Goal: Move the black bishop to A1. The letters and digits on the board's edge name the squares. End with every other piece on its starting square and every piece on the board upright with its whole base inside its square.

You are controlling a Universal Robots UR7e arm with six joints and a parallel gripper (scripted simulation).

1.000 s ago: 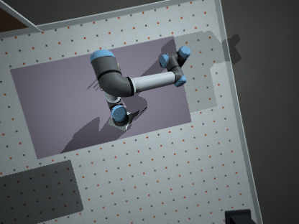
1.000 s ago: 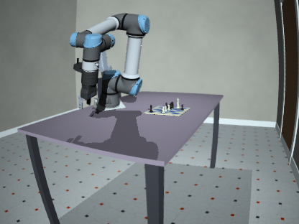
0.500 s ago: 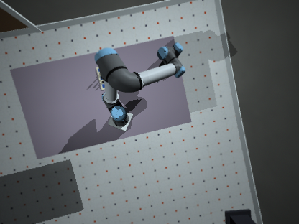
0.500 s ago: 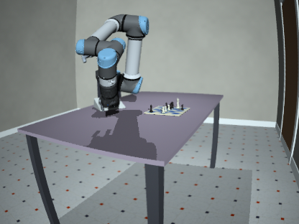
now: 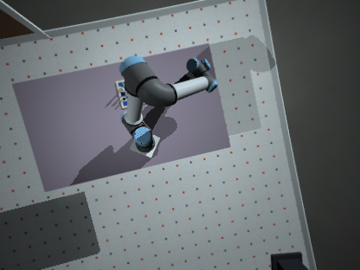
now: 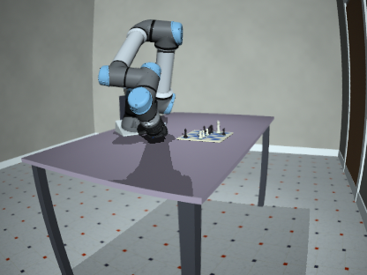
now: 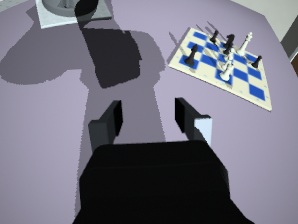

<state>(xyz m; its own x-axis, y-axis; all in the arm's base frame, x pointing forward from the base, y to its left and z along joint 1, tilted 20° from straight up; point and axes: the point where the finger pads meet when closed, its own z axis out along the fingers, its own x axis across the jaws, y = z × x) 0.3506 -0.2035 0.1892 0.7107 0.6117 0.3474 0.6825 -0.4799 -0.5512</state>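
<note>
Now: the chessboard 31 cm to the left of my hand, 7 cm below it and 4 cm ahead of it. The rest, counted from my hand: tall white piece 39 cm to the left, 6 cm ahead, 4 cm below.
</note>
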